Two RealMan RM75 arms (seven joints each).
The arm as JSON. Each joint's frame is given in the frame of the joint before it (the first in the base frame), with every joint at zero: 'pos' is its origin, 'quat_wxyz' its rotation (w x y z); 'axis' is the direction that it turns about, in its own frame. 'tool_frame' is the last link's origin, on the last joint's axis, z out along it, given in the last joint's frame.
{
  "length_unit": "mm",
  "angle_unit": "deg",
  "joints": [
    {
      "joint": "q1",
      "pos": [
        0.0,
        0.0,
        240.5
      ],
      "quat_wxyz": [
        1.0,
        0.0,
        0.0,
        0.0
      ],
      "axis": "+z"
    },
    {
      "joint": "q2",
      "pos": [
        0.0,
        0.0,
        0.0
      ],
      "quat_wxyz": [
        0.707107,
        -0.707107,
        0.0,
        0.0
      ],
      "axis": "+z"
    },
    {
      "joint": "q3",
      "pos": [
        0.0,
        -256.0,
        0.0
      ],
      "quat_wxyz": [
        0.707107,
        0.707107,
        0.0,
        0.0
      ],
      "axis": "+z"
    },
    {
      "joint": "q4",
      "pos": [
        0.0,
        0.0,
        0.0
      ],
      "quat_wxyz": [
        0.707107,
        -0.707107,
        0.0,
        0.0
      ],
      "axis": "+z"
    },
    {
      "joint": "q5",
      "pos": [
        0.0,
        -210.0,
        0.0
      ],
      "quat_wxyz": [
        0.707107,
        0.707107,
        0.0,
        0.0
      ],
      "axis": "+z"
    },
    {
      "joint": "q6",
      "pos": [
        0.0,
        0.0,
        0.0
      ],
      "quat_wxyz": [
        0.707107,
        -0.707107,
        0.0,
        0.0
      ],
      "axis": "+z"
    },
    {
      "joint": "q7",
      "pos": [
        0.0,
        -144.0,
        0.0
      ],
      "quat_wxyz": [
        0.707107,
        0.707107,
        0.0,
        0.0
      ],
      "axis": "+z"
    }
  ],
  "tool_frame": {
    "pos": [
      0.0,
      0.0,
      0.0
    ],
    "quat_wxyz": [
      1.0,
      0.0,
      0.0,
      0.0
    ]
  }
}
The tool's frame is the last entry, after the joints.
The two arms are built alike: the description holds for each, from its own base.
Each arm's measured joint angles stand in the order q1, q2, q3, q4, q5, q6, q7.
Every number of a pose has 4 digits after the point. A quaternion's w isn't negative.
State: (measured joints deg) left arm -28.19 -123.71 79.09 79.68 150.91 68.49 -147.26; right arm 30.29 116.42 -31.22 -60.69 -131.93 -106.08 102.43
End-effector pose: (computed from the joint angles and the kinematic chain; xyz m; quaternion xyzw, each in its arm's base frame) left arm -0.1813 0.3759 -0.0074 -0.8970 -0.3215 0.0589 0.2976; right arm 0.2667 0.3196 0.0848 -0.9394 0.3012 0.1207 0.1108
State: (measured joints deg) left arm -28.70 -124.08 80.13 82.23 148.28 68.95 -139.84; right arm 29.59 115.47 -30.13 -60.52 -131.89 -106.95 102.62
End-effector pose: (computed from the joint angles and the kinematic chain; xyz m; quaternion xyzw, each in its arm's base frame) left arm -0.1591 0.3748 -0.0093 -0.9258 -0.2438 0.0504 0.2845; right arm 0.2733 0.3155 0.0928 -0.9356 0.3106 0.1220 0.1151
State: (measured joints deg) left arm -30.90 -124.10 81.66 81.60 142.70 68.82 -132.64; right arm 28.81 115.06 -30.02 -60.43 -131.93 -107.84 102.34
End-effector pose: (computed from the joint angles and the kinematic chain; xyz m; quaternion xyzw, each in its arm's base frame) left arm -0.1326 0.3740 -0.0211 -0.9528 -0.1709 0.0280 0.2494; right arm 0.2779 0.3102 0.0951 -0.9351 0.3144 0.1200 0.1112
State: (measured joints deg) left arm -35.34 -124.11 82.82 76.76 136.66 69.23 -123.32; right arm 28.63 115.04 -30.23 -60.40 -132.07 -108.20 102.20
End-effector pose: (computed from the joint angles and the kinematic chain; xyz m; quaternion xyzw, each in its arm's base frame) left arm -0.1093 0.3735 -0.0420 -0.9767 -0.0904 0.0160 0.1939; right arm 0.2786 0.3084 0.0945 -0.9359 0.3144 0.1178 0.1071
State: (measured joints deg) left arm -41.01 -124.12 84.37 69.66 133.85 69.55 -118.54; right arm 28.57 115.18 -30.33 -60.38 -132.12 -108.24 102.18
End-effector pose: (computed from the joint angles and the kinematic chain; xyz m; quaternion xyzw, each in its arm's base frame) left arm -0.0946 0.3739 -0.0660 -0.9884 -0.0445 0.0268 0.1425; right arm 0.2786 0.3078 0.0932 -0.9359 0.3148 0.1177 0.1052
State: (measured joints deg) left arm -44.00 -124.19 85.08 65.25 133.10 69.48 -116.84; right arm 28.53 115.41 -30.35 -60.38 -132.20 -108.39 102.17
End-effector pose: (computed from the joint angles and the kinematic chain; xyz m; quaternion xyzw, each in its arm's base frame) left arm -0.0913 0.3741 -0.0788 -0.9917 -0.0308 0.0386 0.1183; right arm 0.2782 0.3069 0.0915 -0.9359 0.3155 0.1184 0.1023
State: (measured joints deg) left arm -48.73 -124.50 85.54 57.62 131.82 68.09 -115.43; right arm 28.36 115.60 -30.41 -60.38 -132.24 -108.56 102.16
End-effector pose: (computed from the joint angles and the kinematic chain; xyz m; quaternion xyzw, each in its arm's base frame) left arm -0.0879 0.3764 -0.0977 -0.9941 -0.0280 0.0509 0.0911; right arm 0.2785 0.3054 0.0899 -0.9357 0.3169 0.1189 0.0994
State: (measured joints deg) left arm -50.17 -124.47 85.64 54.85 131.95 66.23 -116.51; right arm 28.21 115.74 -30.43 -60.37 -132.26 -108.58 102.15
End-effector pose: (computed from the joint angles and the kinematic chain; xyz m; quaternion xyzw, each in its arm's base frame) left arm -0.0892 0.3808 -0.1025 -0.9930 -0.0408 0.0553 0.0962; right arm 0.2790 0.3044 0.0889 -0.9353 0.3182 0.1194 0.0983
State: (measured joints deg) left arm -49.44 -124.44 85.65 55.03 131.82 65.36 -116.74; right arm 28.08 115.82 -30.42 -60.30 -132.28 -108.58 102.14
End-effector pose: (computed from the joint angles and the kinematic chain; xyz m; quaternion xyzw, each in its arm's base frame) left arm -0.0923 0.3818 -0.1018 -0.9922 -0.0476 0.0511 0.1033; right arm 0.2796 0.3036 0.0882 -0.9348 0.3197 0.1199 0.0975
